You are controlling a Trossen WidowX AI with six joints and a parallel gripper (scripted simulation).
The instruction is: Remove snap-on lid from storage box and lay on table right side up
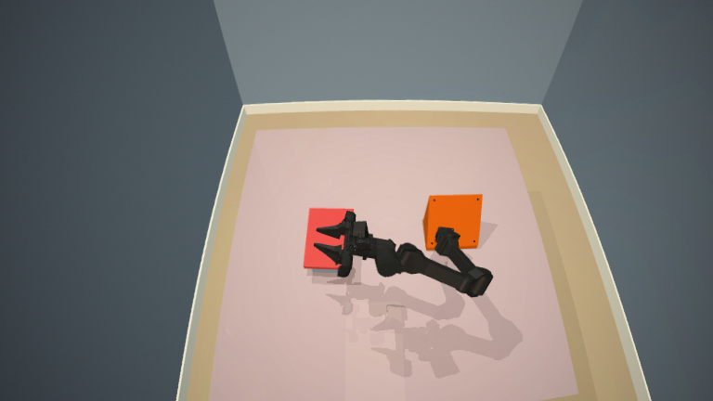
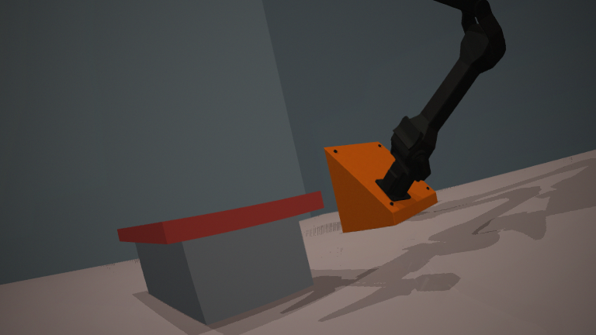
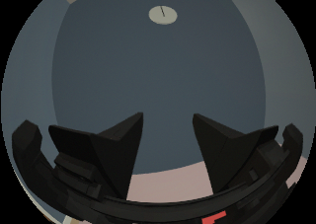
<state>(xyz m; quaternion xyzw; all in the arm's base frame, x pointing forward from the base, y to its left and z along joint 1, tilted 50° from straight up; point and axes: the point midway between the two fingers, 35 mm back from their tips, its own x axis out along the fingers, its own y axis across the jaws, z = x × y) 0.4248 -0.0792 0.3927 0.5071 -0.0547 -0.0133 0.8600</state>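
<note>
The red lid lies 350 mm below my gripper tip, 180 mm to the right of it and 20 mm ahead of it. Also, from my gripper tip: grey storage box (390 mm below, 180 mm to the right, 20 mm ahead).
</note>
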